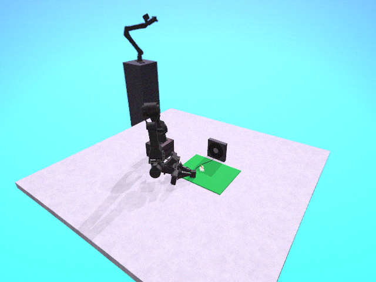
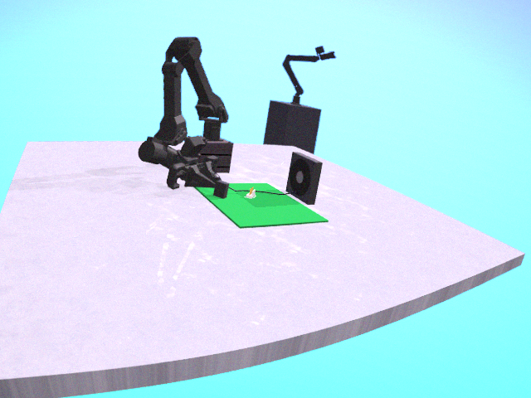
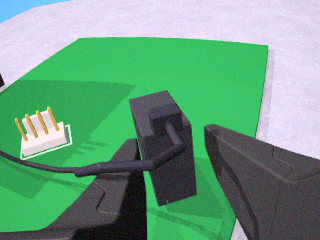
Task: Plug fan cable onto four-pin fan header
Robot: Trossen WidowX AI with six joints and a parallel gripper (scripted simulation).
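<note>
Right now the dark fan plug is 10 mm to the left of my gripper tip and 10 mm below it. From my gripper tip the other things lie so: green board (90 mm to the left, 50 mm below, 40 mm ahead); black fan (240 mm to the left, 30 mm above, 10 mm ahead); white four-pin fan header (90 mm to the left, 30 mm below).
</note>
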